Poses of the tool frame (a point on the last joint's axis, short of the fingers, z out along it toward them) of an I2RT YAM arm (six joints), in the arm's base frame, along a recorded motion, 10 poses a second.
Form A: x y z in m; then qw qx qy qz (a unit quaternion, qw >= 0).
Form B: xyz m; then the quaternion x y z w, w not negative. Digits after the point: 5 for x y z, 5 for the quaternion.
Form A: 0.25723 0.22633 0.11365 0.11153 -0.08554 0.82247 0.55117
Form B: 0.25723 0.22633 0.11365 -0.08554 0.82247 0.55117 0.11153
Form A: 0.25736 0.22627 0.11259 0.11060 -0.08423 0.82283 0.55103
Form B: 0.25736 0.22627 0.11259 -0.08423 0.82283 0.55103 0.11060
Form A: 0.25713 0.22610 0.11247 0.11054 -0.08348 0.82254 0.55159
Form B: 0.25713 0.22610 0.11247 -0.08348 0.82254 0.55159 0.11054
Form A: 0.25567 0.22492 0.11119 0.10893 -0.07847 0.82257 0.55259
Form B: 0.25567 0.22492 0.11119 -0.07847 0.82257 0.55259 0.10893
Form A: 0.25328 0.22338 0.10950 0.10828 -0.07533 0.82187 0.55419
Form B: 0.25328 0.22338 0.10950 -0.07533 0.82187 0.55419 0.10828
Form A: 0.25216 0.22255 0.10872 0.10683 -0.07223 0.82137 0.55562
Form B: 0.25216 0.22255 0.10872 -0.07223 0.82137 0.55562 0.10683
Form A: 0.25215 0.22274 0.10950 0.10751 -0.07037 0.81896 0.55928
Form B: 0.25215 0.22274 0.10950 -0.07037 0.81896 0.55928 0.10751
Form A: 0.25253 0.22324 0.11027 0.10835 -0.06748 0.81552 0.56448
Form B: 0.25253 0.22324 0.11027 -0.06748 0.81552 0.56448 0.10835
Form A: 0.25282 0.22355 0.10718 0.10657 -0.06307 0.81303 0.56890
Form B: 0.25282 0.22355 0.10718 -0.06307 0.81303 0.56890 0.10657
